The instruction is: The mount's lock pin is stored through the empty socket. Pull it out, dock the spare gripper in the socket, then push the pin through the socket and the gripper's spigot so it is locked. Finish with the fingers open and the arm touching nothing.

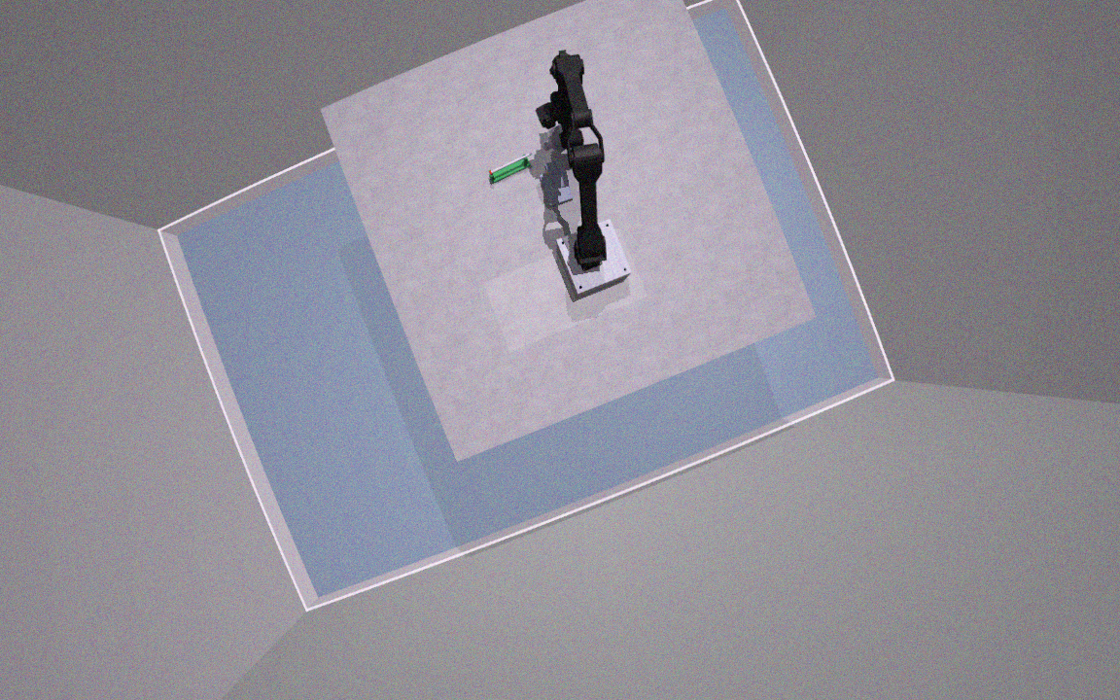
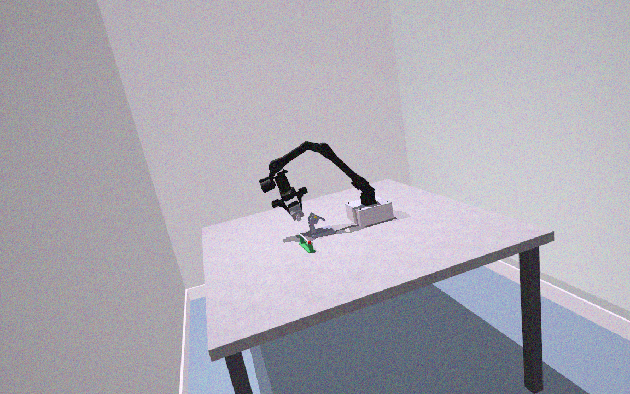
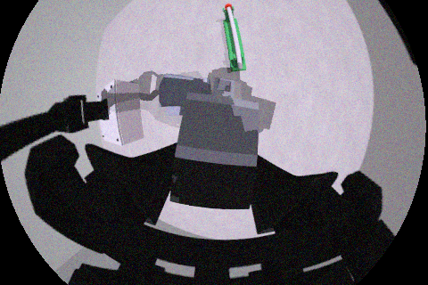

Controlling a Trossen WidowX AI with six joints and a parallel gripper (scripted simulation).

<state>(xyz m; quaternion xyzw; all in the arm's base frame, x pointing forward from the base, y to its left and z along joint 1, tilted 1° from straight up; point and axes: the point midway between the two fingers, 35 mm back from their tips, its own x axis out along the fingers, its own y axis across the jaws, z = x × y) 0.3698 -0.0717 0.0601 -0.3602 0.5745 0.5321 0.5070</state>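
Right now my gripper tip is 70 mm to the right of the grey mount, 70 mm past it and 60 mm above it. Also, from my gripper tip: spare gripper: 20 mm to the left, 10 mm ahead, 10 mm above; then green cradle: 190 mm to the left, 90 mm below, 30 mm ahead.
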